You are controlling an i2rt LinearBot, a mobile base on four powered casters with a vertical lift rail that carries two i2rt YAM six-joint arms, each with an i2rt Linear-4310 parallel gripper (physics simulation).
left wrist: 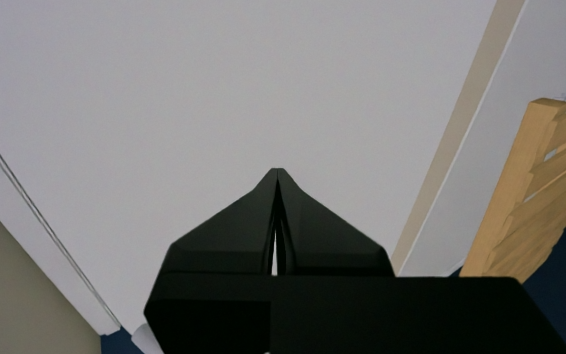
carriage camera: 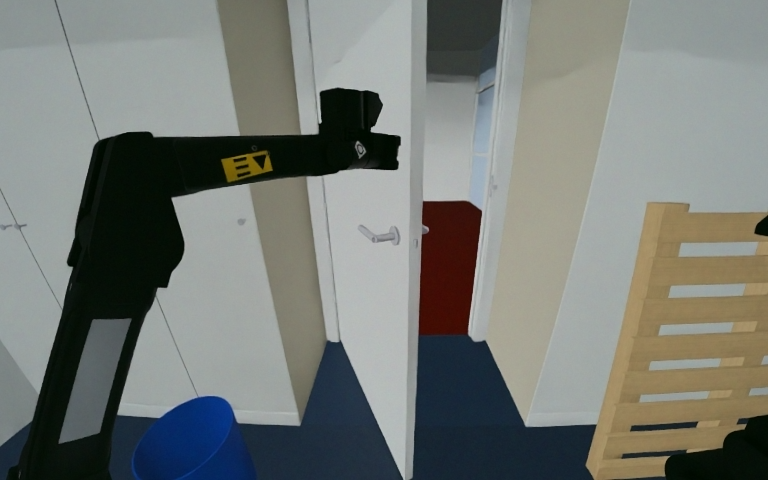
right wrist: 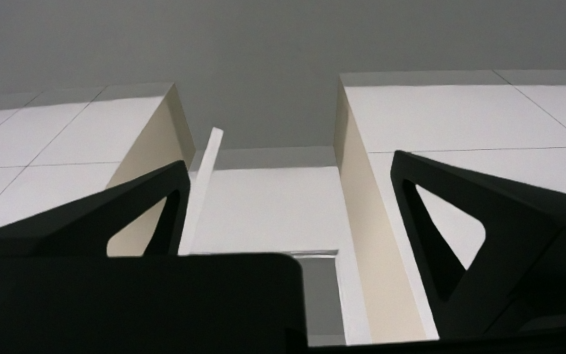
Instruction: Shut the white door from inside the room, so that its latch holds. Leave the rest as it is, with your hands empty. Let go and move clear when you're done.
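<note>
The white door (carriage camera: 368,305) (left wrist: 300,100) (right wrist: 200,195) stands partly open, hinged at its left in the carriage view, its free edge apart from the white frame post (carriage camera: 481,288). A grey lever handle (carriage camera: 385,235) is on its near face. My left gripper (carriage camera: 396,152) (left wrist: 276,179) is shut and empty, above the handle, in front of the door's near face; whether it touches is unclear. My right gripper (right wrist: 289,166) is open and empty, pointing up towards the ceiling. In the carriage view, dark parts of the right arm show at the right edge.
A blue bin (carriage camera: 198,435) stands on the floor at lower left. A slatted wooden frame (carriage camera: 640,283) (left wrist: 510,185) stands at the right. Beige walls flank the doorway. A dark red surface (carriage camera: 450,266) shows through the gap between door and frame.
</note>
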